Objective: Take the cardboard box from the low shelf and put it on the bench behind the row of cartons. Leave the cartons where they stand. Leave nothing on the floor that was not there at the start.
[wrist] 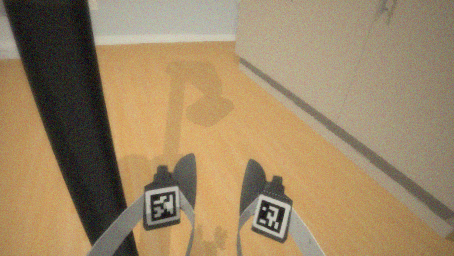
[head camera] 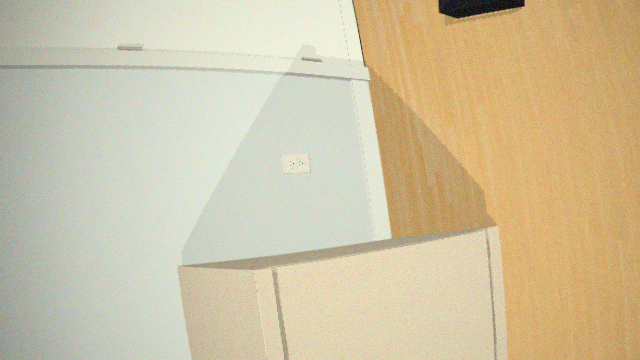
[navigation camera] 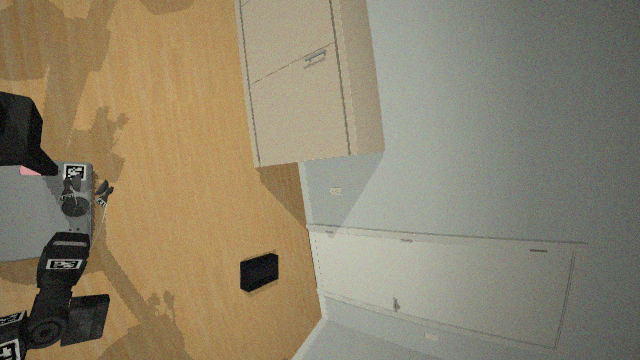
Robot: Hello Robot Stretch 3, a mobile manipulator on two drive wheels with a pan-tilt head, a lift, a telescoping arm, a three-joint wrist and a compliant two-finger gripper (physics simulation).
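Seen in the pictures: gripper, between the fingertips: (wrist: 219,176) (navigation camera: 92,177); robot's base, origin of its link: (navigation camera: 75,205).
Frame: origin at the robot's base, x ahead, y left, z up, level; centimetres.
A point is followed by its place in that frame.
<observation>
My gripper (navigation camera: 86,186) @[y 8.8, x 3.7, z 59.6 cm] (wrist: 219,176) @[y 8.8, x 3.7, z 59.6 cm] is open. Its two dark fingertips stand apart in the wrist view, with floor visible between them and no object held. In the navigation camera view it hangs at the left, over the edge of my grey base (navigation camera: 30,210) @[y -0.5, x -10.7, z 16.0 cm]. The cardboard box, the low shelf, the bench and the row of cartons do not show in these views.
A tall beige cabinet (head camera: 390,300) @[y 35.1, x 88.6, z 55.7 cm] (navigation camera: 300,115) @[y 49.5, x 85.8, z 57.2 cm] (wrist: 360,75) @[y 78.3, x 80.2, z 41.9 cm] with a handle stands against the pale wall (head camera: 100,165) @[y 1.4, x 159.9, z 112.9 cm] (navigation camera: 475,125) @[y 44.9, x 150.7, z 151.6 cm]. A black block (head camera: 482,6) @[y -48.6, x 94.6, z 7.4 cm] (navigation camera: 259,272) @[y -62.1, x 99.6, z 0.3 cm] lies on the wooden floor (head camera: 565,150) @[y -1.2, x 70.7, z 0.0 cm] (navigation camera: 190,175) @[y 15.1, x 48.5, z 0.0 cm]. A white door (navigation camera: 450,280) @[y -69.7, x 173.1, z 135.0 cm] is beyond the cabinet.
</observation>
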